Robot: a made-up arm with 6 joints.
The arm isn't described. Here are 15 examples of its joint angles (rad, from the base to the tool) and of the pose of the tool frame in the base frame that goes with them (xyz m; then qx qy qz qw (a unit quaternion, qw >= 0)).
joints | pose
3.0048 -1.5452 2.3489 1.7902 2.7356 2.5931 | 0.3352 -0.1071 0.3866 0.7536 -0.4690 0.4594 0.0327
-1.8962 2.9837 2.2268 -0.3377 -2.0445 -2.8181 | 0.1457 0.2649 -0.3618 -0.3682 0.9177 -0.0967 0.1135
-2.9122 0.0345 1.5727 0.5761 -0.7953 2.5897 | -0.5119 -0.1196 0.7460 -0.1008 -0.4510 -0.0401 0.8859
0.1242 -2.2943 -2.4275 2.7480 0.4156 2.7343 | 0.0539 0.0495 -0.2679 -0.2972 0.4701 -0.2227 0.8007
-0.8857 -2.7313 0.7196 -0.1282 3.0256 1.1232 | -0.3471 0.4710 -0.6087 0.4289 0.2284 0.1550 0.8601
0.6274 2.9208 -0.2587 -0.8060 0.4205 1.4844 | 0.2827 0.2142 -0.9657 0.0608 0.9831 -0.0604 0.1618
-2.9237 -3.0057 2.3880 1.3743 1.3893 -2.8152 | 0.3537 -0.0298 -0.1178 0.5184 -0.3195 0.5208 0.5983
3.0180 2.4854 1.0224 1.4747 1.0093 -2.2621 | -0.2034 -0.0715 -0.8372 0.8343 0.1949 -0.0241 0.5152
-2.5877 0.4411 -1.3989 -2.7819 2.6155 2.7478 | 0.0690 0.0231 0.8487 -0.7950 -0.5559 0.2197 0.1036
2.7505 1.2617 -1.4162 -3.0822 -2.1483 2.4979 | -0.5553 0.1919 0.7023 -0.8293 -0.1326 0.4776 0.2579
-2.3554 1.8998 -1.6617 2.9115 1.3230 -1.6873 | -0.4041 -0.4721 0.3780 -0.4580 0.2445 -0.4439 0.7304
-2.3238 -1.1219 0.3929 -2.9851 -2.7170 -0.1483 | 0.5598 0.5455 0.6735 0.4566 -0.7042 0.1674 0.5174
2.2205 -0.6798 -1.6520 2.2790 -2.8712 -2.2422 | 0.3910 -0.5388 0.3339 -0.0212 -0.3230 -0.8794 0.3490
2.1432 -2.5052 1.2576 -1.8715 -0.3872 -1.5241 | 0.4143 -0.7510 -0.2155 0.3306 0.4366 -0.5733 0.6094
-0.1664 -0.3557 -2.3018 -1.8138 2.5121 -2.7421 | -0.3805 0.0496 0.3332 0.1592 0.3872 -0.5326 0.7356
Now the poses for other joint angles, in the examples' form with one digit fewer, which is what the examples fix.
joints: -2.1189 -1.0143 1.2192 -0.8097 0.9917 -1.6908
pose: 0.182 0.331 0.900 -0.258 -0.474 0.598 0.593
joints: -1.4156 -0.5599 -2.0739 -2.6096 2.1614 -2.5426
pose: -0.076 0.468 0.243 0.585 0.297 -0.516 0.550
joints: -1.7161 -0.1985 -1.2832 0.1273 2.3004 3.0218
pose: 0.111 0.500 0.799 0.320 -0.242 0.540 0.739
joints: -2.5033 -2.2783 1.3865 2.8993 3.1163 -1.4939
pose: 0.626 0.426 -0.063 0.736 -0.531 -0.124 0.401
